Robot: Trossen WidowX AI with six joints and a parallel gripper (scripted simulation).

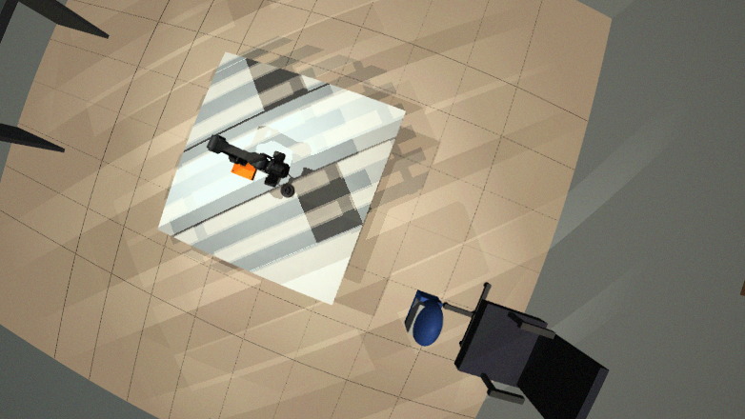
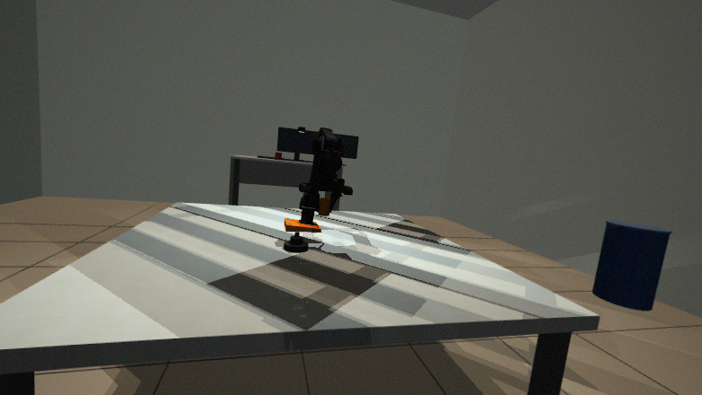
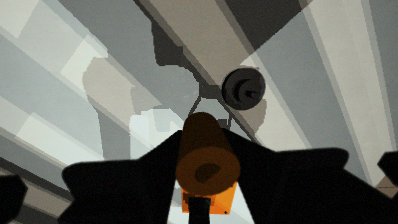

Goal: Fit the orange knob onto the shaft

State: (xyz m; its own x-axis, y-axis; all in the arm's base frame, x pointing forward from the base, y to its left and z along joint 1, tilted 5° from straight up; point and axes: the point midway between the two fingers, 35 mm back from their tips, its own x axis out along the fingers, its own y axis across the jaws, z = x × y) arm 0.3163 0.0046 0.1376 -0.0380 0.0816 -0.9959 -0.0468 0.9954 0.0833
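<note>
Now: the round dark pedestal 10 cm below my gripper tip, 9 cm to the right of it and 3 cm ahead of it. The rest, counted from my gripper tip: orange knob (2 cm above).
</note>
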